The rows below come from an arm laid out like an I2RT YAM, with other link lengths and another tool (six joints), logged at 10 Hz.
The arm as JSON. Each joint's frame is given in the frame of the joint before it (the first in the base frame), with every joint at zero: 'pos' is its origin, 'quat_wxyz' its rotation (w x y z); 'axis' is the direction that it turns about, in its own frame. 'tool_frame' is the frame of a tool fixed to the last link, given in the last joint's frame.
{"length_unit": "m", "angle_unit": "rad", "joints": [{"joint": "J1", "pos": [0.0, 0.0, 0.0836], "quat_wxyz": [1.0, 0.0, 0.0, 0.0], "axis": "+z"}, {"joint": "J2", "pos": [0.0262, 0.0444, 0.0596], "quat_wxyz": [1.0, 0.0, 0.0, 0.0], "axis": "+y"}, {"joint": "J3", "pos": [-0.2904, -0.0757, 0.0], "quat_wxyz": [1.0, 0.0, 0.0, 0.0], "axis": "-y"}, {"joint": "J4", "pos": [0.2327, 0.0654, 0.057], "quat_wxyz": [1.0, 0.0, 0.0, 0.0], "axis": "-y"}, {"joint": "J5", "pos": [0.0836, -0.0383, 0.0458], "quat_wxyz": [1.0, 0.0, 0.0, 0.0], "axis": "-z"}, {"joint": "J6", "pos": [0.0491, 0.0, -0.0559], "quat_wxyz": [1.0, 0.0, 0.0, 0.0], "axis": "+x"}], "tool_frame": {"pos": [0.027, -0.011, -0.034], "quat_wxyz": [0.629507, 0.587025, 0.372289, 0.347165]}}
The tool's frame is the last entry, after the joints.
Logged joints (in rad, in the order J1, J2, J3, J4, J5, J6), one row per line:
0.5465, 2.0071, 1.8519, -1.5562, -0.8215, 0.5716
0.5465, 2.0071, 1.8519, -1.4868, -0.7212, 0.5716
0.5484, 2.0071, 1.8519, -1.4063, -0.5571, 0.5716
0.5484, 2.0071, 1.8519, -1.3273, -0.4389, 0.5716
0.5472, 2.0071, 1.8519, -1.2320, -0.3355, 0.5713
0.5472, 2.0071, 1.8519, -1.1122, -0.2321, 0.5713
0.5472, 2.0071, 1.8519, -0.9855, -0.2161, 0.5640
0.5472, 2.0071, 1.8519, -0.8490, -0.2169, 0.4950
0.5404, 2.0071, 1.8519, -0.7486, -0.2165, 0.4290
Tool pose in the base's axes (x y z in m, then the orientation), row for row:
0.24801, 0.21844, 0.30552, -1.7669, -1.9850, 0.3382
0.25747, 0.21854, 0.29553, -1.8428, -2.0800, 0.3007
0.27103, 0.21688, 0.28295, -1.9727, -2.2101, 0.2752
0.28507, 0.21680, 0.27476, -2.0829, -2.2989, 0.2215
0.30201, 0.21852, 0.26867, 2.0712, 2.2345, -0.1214
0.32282, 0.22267, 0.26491, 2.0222, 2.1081, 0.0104
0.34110, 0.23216, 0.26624, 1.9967, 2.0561, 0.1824
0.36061, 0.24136, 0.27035, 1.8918, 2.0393, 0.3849
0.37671, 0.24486, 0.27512, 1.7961, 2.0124, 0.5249
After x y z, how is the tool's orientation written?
As a rotation vector, in radians.
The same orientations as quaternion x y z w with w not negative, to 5 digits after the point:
-0.64199, -0.72123, 0.12288, 0.22929
-0.64942, -0.73301, 0.10597, 0.17237
-0.66075, -0.74027, 0.09218, 0.08310
-0.66965, -0.73909, 0.07121, 0.01577
0.67854, 0.73203, -0.03977, 0.04618
0.68805, 0.71728, 0.00354, 0.10997
0.68895, 0.70944, 0.06294, 0.13445
0.66434, 0.71613, 0.13516, 0.16594
0.64099, 0.71819, 0.18733, 0.19555

